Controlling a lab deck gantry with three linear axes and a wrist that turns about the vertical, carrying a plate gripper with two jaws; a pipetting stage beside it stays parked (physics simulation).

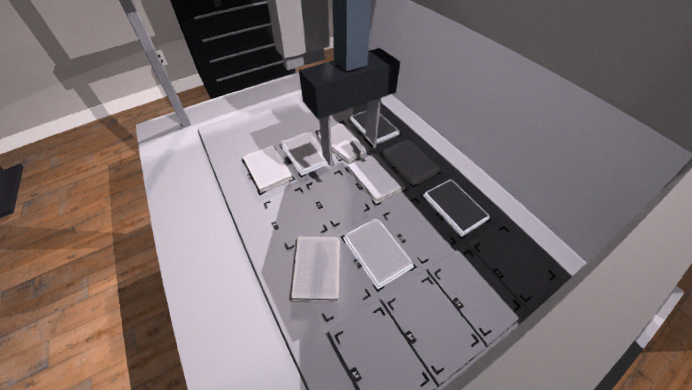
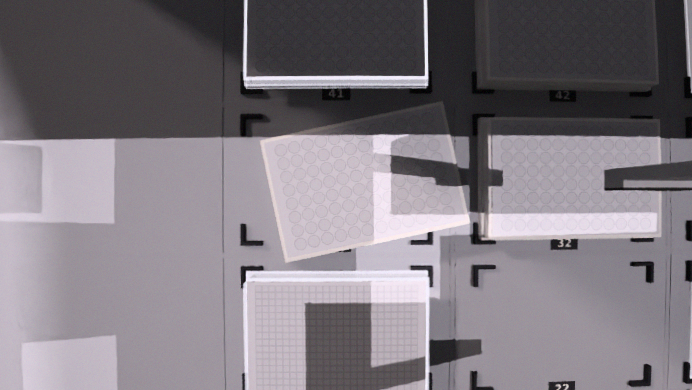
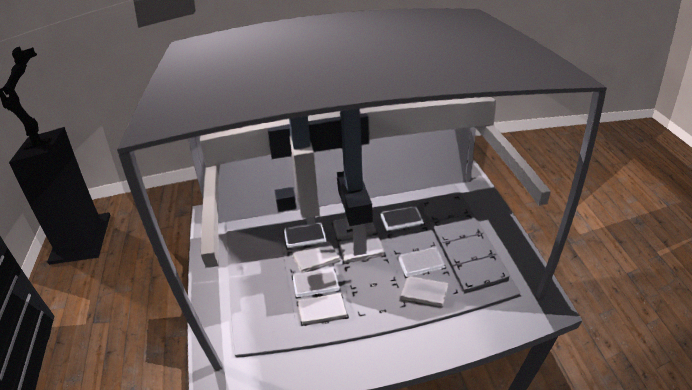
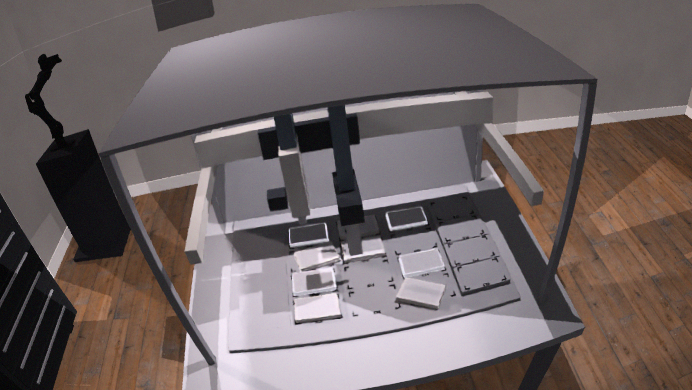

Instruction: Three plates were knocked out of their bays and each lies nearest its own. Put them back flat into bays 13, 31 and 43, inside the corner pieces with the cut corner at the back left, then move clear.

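Places are measured from the robot's base along level axes (x ahead, y right, z down), in centimetres.
Pixels of known places: gripper, fingertip midpoint: (image 1: 349,151) (image 2: 641,298) (image 3: 356,241) (image 4: 353,242); robot's base, origin of the base link: (image 1: 243,160) (image 3: 302,325) (image 4: 296,323).
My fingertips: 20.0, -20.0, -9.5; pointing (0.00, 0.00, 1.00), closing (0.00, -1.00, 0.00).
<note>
Ahead of a thing's pixels: the offset from my fingertips to its top centre, as dx, dy, dz.
The gripper (image 1: 351,154) (image 3: 359,245) (image 4: 355,245) is open and empty, its jaws pointing down above the plates near bays 31 and 32. The cream bay 31 plate @[-11.7, -5.5, +7.8] (image 1: 345,143) (image 2: 345,185) (image 3: 315,259) (image 4: 316,258) lies turned across its corner pieces, its right end close to the bay 32 plate. The cream bay 13 plate @[+16.2, +17.0, +7.7] (image 1: 316,270) (image 3: 425,291) (image 4: 421,292) lies turned outside its corners at the front. The clear-rimmed bay 43 plate @[+19.2, -16.4, +8.1] (image 1: 456,207) (image 3: 401,218) (image 4: 406,218) lies flat, apparently within its corners. The cut corners are too small to tell.
Bay 32 plate @[+2.8, -5.7, +8.1] (image 1: 376,177) (image 2: 575,175) and bay 42 plate @[+2.8, -16.4, +8.1] (image 1: 411,161) (image 2: 567,40) stand beside the gripper. Bay 41 plate @[-13.6, -16.4, +8.1] (image 2: 336,40), bay 21 plate @[-13.6, +5.0, +8.1] (image 1: 305,152) (image 2: 337,340) and bay 23 plate @[+19.2, +5.0, +8.1] (image 1: 378,252) sit nearby. The pale pipetting stage (image 3: 305,182) (image 4: 294,182) hangs left of the gripper.
</note>
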